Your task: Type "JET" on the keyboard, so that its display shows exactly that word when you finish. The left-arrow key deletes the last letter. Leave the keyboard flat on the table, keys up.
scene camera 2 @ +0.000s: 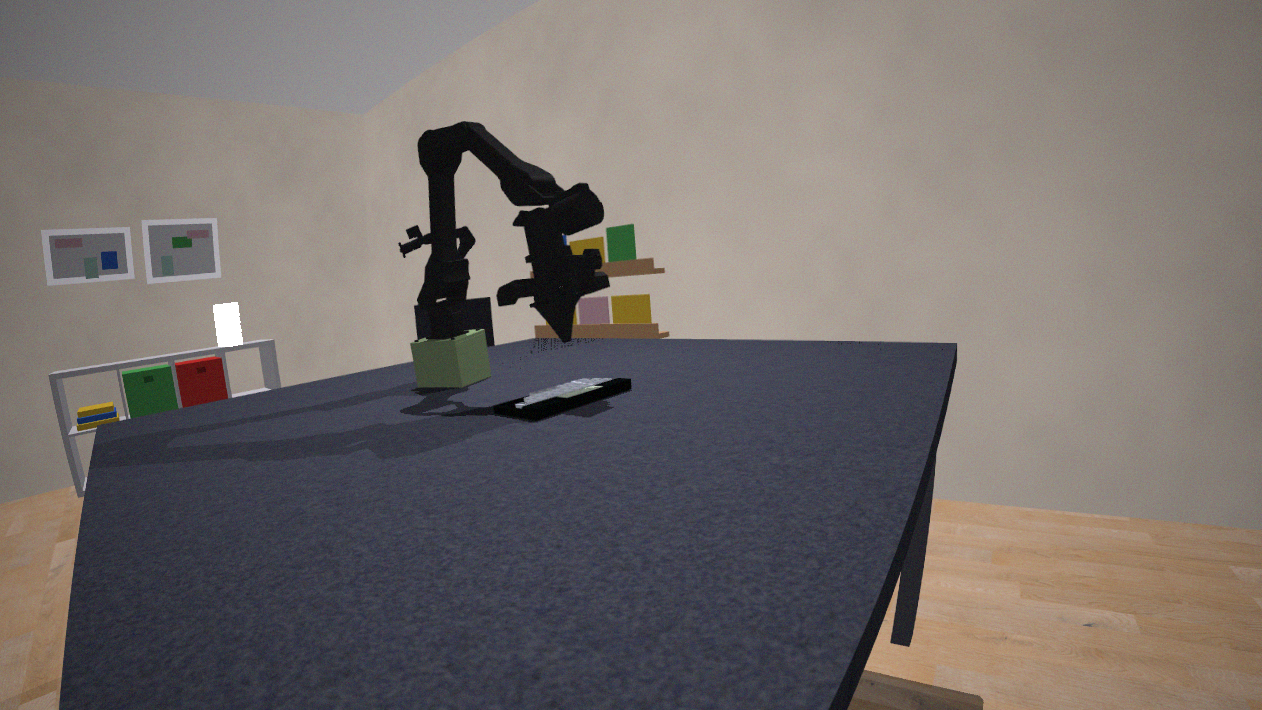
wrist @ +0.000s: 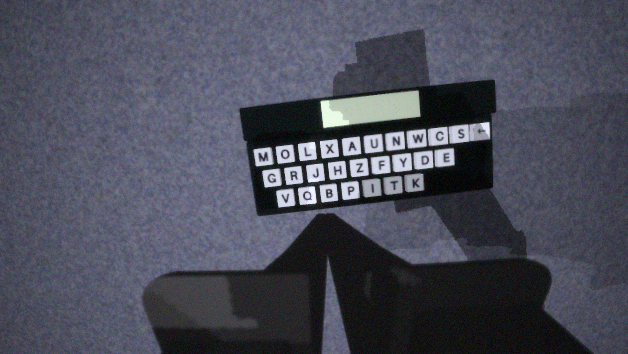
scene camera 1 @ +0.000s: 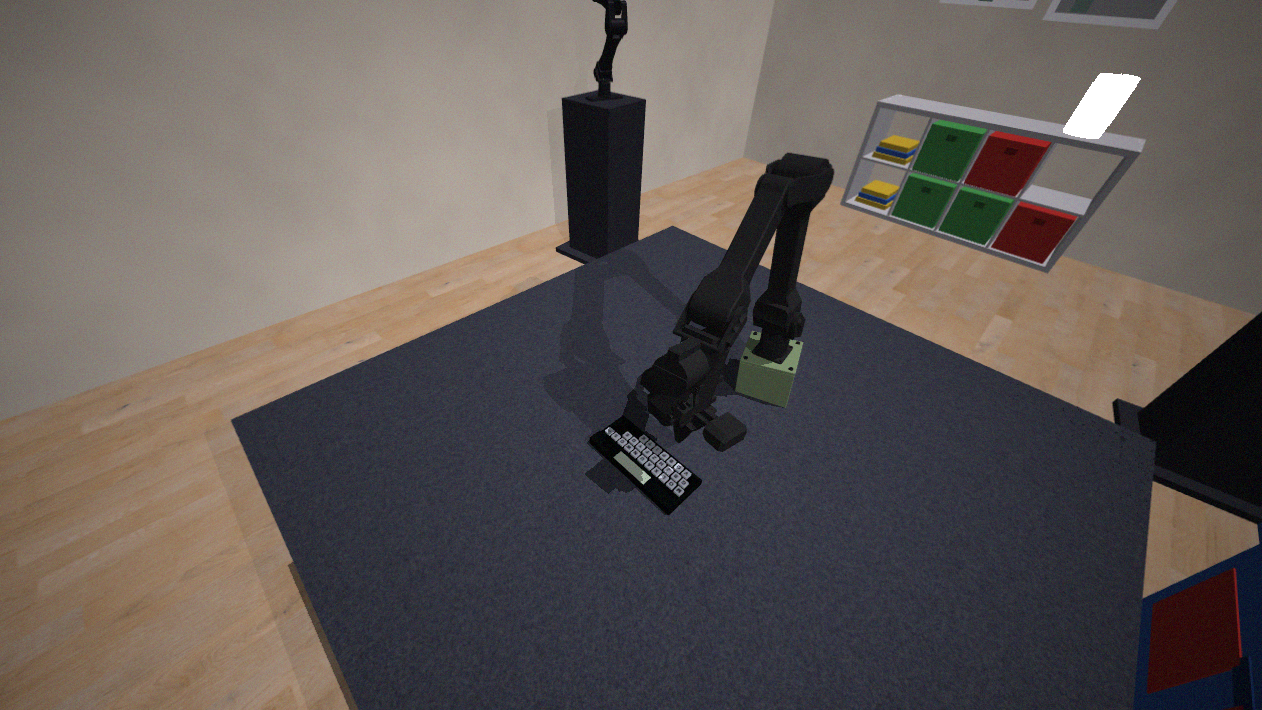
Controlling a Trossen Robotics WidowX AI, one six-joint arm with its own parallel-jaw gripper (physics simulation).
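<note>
The black keyboard (scene camera 1: 657,458) (scene camera 2: 564,402) (wrist: 282,120) lies flat on the table (scene camera 1: 670,600) (scene camera 2: 529,565) (wrist: 125,125), keys up. Its pale green display (scene camera 1: 631,468) (wrist: 382,107) shows no letters; a bright patch lies on its left end. In the wrist view, the J key (wrist: 315,173) is in the middle row, the E key (wrist: 446,158) ends that row, the T key (wrist: 394,186) is in the bottom row, and the left-arrow key (wrist: 481,131) ends the top row. My gripper (scene camera 1: 679,437) (scene camera 2: 566,339) (wrist: 325,221) is shut and empty, its tips above the table, apart from the keyboard.
The arm's pale green base block (scene camera 1: 766,379) (scene camera 2: 451,360) stands beyond the keyboard. The arm's shadow falls over part of the keyboard and table. A dark pedestal (scene camera 1: 602,176) and a shelf unit (scene camera 1: 1010,114) stand beyond the table.
</note>
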